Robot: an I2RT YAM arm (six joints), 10 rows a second.
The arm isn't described. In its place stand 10 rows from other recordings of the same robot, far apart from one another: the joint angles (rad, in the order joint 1, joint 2, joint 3, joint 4, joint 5, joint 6), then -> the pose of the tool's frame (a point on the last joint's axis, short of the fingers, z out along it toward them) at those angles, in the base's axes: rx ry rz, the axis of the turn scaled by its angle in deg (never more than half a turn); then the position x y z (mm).
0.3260, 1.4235, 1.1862, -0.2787, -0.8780, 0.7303 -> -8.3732 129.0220 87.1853 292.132 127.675 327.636
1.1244, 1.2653, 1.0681, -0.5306, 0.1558, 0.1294 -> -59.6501 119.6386 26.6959 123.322 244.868 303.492
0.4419, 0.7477, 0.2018, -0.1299, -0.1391, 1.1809 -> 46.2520 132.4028 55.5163 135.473 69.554 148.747
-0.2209, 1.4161, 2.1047, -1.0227, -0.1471, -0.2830 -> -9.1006 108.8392 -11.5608 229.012 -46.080 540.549
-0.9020, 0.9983, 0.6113, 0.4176, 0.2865, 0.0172 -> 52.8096 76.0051 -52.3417 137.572 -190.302 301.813
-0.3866, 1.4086, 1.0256, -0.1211, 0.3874, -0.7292 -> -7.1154 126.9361 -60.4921 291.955 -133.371 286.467
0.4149, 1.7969, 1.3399, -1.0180, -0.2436, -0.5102 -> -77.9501 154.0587 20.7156 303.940 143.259 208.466
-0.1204, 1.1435, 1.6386, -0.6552, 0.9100, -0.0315 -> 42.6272 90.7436 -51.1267 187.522 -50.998 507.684
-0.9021, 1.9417, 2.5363, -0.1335, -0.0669, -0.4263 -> 12.4081 66.6862 -65.5795 239.382 -299.124 595.223
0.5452, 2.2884, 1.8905, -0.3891, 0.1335, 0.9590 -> 32.2749 135.0888 32.4217 446.950 265.543 195.376
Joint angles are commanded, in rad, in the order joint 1, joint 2, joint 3, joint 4, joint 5, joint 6. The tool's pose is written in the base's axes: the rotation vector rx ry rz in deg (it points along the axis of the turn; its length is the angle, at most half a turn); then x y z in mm. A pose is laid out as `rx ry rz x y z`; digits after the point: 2 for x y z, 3 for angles.
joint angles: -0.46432, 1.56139, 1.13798, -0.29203, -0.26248, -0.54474
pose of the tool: -13.011 129.282 -13.591 314.70 -147.28 260.44
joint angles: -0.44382, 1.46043, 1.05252, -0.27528, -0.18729, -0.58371
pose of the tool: -14.819 128.778 -19.666 295.58 -133.20 264.99
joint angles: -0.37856, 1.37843, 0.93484, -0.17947, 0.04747, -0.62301
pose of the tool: -14.228 128.763 -34.592 283.28 -114.49 257.74
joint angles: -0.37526, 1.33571, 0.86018, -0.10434, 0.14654, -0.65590
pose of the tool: -12.907 127.773 -42.386 272.71 -113.02 251.58
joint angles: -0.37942, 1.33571, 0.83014, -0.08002, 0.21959, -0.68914
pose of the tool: -12.417 129.275 -47.734 268.86 -115.56 243.98
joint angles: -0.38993, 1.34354, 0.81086, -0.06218, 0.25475, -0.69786
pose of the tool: -11.262 130.483 -50.209 266.55 -119.24 237.20
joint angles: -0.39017, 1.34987, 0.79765, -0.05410, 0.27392, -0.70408
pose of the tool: -11.190 131.427 -51.312 265.63 -119.65 231.95
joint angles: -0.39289, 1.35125, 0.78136, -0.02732, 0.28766, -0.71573
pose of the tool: -11.167 131.187 -52.738 264.57 -120.58 228.69
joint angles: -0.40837, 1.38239, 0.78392, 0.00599, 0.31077, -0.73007
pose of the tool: -10.237 131.558 -55.078 267.59 -127.65 224.12
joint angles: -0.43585, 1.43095, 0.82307, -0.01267, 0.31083, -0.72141
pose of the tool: -8.340 133.581 -55.031 273.12 -139.21 221.51
